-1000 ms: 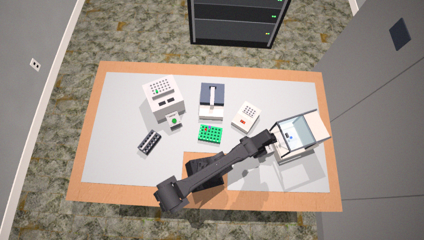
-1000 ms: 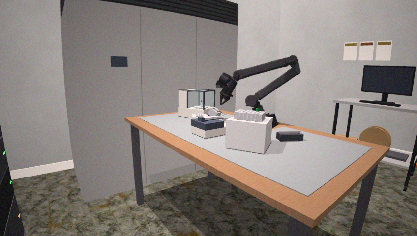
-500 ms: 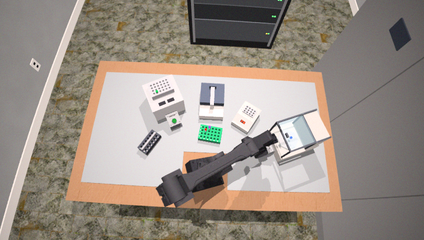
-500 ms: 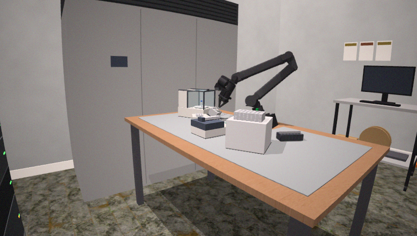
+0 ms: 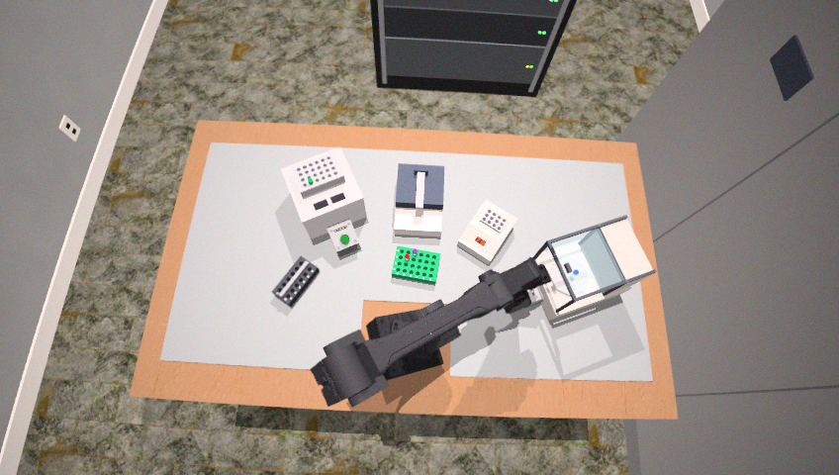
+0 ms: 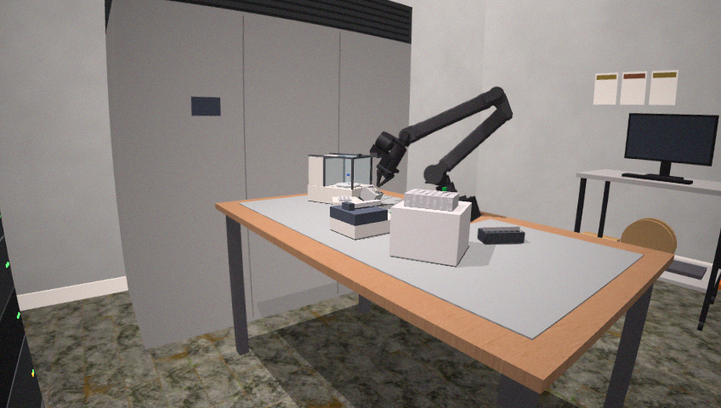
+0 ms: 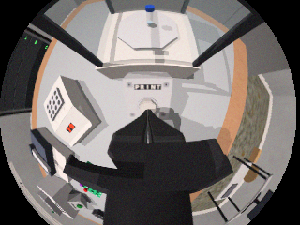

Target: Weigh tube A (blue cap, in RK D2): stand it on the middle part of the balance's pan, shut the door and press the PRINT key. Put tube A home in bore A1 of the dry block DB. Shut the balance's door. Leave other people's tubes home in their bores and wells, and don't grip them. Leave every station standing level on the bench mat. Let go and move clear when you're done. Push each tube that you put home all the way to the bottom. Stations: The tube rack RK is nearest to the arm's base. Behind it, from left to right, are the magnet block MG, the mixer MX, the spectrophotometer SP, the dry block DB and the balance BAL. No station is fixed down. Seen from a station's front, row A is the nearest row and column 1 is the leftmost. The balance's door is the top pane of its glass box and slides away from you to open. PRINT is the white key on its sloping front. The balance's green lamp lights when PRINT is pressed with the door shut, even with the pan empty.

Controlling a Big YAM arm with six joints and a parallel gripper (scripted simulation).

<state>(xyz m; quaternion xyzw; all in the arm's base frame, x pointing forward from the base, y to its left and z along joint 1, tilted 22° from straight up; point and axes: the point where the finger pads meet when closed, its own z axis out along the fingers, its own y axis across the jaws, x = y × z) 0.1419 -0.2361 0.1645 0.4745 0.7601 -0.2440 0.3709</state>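
The white print key is 1 cm ahead of my hand, 1 cm to the right of it and 2 cm below it. Also, from my hand: balance door (5 cm ahead, 12 cm to the right, 12 cm above); then green rack RK (7 cm ahead, 28 cm to the left, 8 cm below); then dry block DB (19 cm ahead, 8 cm to the left, 6 cm below).
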